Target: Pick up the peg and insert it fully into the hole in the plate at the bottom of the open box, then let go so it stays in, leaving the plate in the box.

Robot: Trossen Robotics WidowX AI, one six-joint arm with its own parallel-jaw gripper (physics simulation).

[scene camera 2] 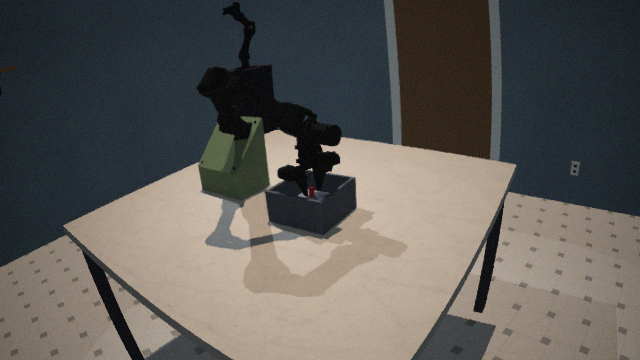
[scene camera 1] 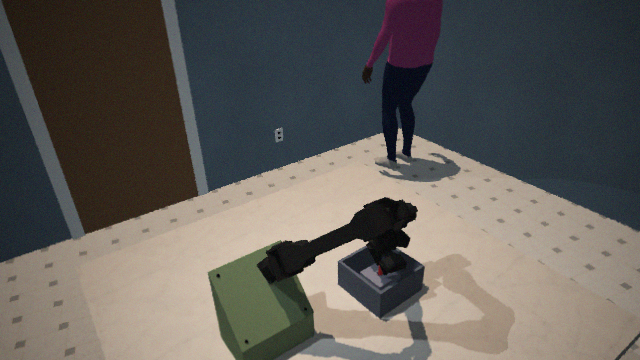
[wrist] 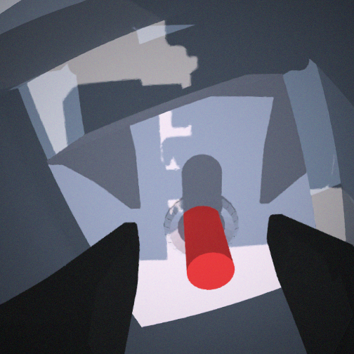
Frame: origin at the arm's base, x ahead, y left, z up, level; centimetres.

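Seen in the pictures: gripper, fingertip midpoint: (scene camera 2: 312,193) (scene camera 1: 381,269); arm's base at its link origin: (scene camera 2: 243,131) (scene camera 1: 272,267).
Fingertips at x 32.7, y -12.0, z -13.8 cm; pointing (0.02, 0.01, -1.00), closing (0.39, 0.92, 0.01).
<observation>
Pixels of each thing's top centre, then the offset from my fingertips to it. Level surfaces: height alone.
- red peg at its top centre: (scene camera 2: 311,187) (scene camera 1: 381,265) dx -0.3, dy +0.1, dz +1.8 cm
- pale plate at its top centre: (scene camera 2: 311,195) (scene camera 1: 380,272) dx -0.5, dy +0.2, dz -0.9 cm
- dark grey-blue open box at its top centre: (scene camera 2: 310,184) (scene camera 1: 380,263) dx -0.5, dy +0.2, dz +2.8 cm
- table at its surface level: dz -7.0 cm
The red peg (scene camera 1: 380,270) (scene camera 2: 311,191) (wrist: 207,245) stands in the ringed hole (wrist: 233,215) of the pale plate (scene camera 1: 371,275) (wrist: 160,287), its upper part sticking up above the plate. In the wrist view it looks close to upright; how deep it sits is hard to tell. The plate lies at the bottom of the dark grey-blue open box (scene camera 1: 360,290) (scene camera 2: 295,212) (wrist: 30,200). My gripper (scene camera 2: 313,191) (wrist: 203,231) is open, its black fingers on either side of the peg with gaps between, inside the box.
A green sloped block (scene camera 1: 260,305) (scene camera 2: 252,170) stands beside the box under the arm. The box walls surround the fingers closely. The table (scene camera 2: 425,200) has visible edges. A person (scene camera 1: 407,90) stands on the floor beyond, near the wall.
</observation>
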